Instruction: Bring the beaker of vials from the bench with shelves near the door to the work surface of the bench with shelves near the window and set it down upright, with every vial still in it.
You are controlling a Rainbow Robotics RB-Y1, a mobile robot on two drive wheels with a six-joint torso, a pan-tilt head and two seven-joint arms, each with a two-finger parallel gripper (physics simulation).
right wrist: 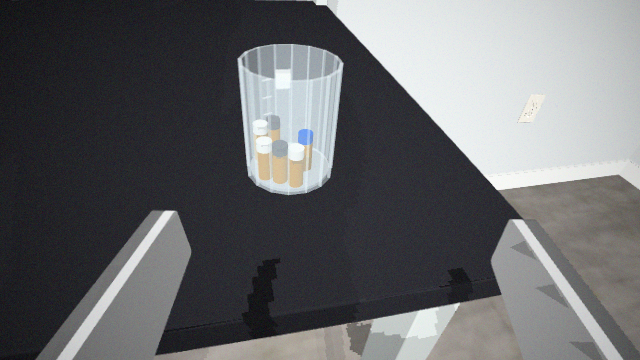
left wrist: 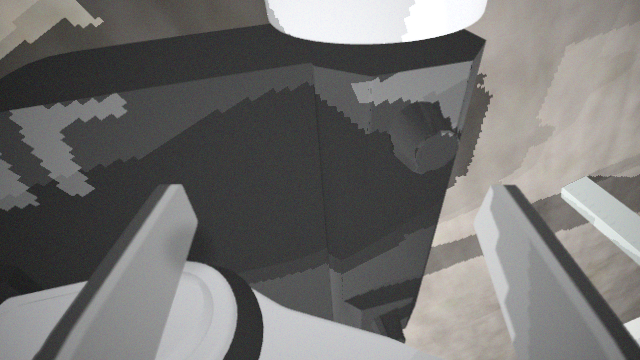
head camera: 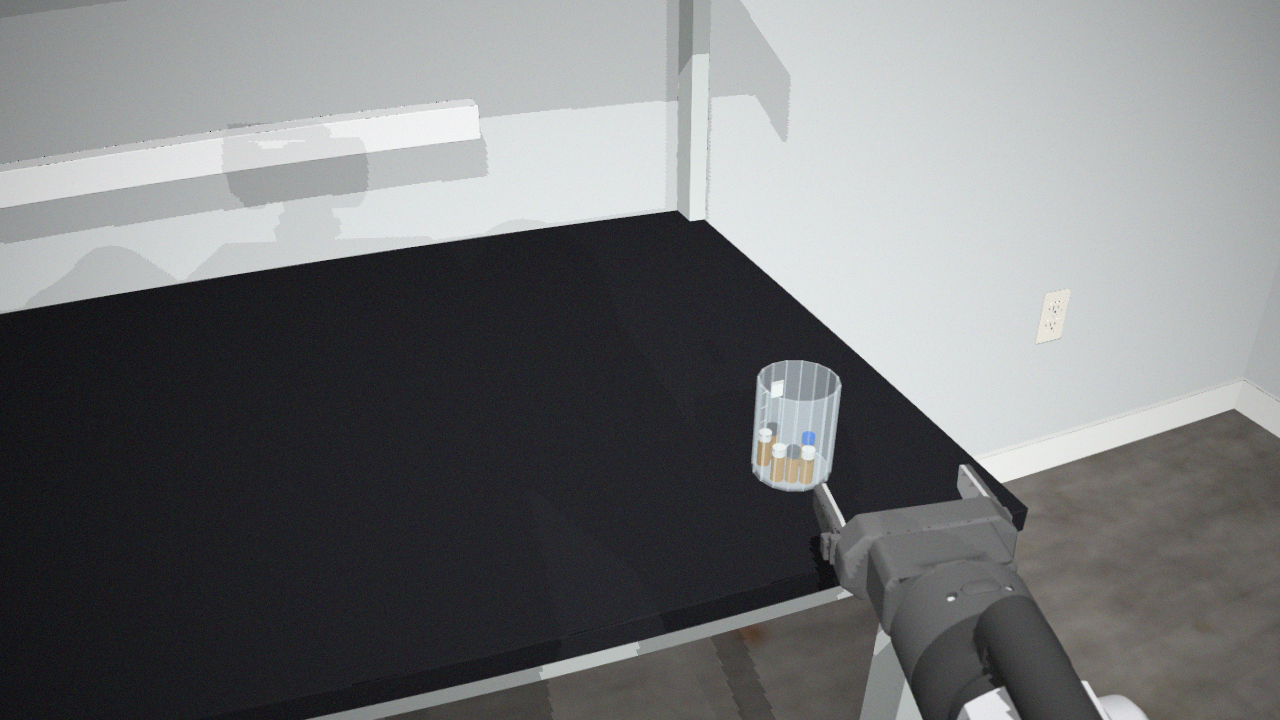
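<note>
A clear glass beaker (head camera: 796,413) (right wrist: 310,105) stands upright on the black bench top (head camera: 402,402) (right wrist: 125,115), near its right end. Several amber vials (head camera: 778,467) (right wrist: 280,167) with white, grey and blue caps stand inside at its bottom. My right gripper (head camera: 895,479) (right wrist: 339,236) is open and empty, nearer the bench's front right corner than the beaker. In the right wrist view the beaker is beyond the fingertips, a little left of midway between them, and not touched. My left gripper (left wrist: 333,203) is open and empty, with parts of the robot's own body behind its fingers.
A pale upright post (head camera: 696,134) stands at the bench's back right corner. A white rail (head camera: 358,138) runs along the back. The wall with an outlet (head camera: 1053,316) (right wrist: 531,108) is at the right. A pale bench leg (head camera: 881,676) (right wrist: 412,332) stands under the front edge.
</note>
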